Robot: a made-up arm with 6 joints.
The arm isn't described. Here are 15 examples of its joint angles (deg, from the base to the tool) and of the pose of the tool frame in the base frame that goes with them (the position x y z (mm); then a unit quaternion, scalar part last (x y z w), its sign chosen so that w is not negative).
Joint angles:
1: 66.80 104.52 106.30 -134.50 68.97 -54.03
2: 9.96 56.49 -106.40 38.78 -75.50 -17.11
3: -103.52 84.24 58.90 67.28 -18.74 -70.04
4: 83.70 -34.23 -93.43 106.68 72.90 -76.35
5: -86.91 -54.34 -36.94 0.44 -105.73 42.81
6: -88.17 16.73 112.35 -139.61 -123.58 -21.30
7: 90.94 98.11 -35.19 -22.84 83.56 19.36
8: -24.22 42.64 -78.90 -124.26 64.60 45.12
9: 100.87 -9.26 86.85 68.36 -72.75 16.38
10: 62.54 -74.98 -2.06 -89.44 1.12 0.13
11: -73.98 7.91 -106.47 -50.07 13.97 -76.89
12: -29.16 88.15 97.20 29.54 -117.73 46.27
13: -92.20 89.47 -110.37 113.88 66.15 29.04
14: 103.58 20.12 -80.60 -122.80 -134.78 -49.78
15: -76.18 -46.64 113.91 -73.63 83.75 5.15
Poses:
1: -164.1 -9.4 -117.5 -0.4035 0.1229 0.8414 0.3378
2: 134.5 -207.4 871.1 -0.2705 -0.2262 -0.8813 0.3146
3: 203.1 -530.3 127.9 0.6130 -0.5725 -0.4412 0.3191
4: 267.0 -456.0 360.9 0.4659 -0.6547 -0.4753 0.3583
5: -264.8 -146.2 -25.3 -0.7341 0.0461 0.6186 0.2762
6: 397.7 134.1 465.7 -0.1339 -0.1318 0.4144 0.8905
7: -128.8 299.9 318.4 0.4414 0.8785 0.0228 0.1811
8: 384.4 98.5 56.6 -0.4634 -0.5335 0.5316 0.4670
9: 295.3 -466.8 -0.7 -0.9388 0.2017 -0.2244 0.1664
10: 41.4 353.6 173.4 -0.1486 -0.7265 0.2382 0.6272
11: 497.1 -17.2 -165.9 -0.8595 -0.1199 0.4453 0.2204
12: 232.8 -450.6 320.0 0.6815 0.1774 -0.5716 0.4212
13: 650.7 -162.7 100.1 0.6189 0.0679 -0.6110 0.4889
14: -41.9 175.7 474.1 -0.4672 -0.3348 0.5921 0.5648
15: 399.4 43.7 267.3 -0.7632 -0.5556 0.1502 0.2936
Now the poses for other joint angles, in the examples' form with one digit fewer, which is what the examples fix.
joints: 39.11 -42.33 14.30 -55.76 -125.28 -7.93
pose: 411 164 40 0.872 0.460 0.164 0.030
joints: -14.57 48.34 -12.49 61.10 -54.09 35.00
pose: 548 -374 344 -0.798 -0.147 -0.566 0.146
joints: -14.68 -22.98 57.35 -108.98 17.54 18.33
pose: -63 89 502 0.391 -0.018 0.497 0.774
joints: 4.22 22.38 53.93 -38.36 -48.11 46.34
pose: 160 14 -39 -0.616 -0.477 0.225 0.586
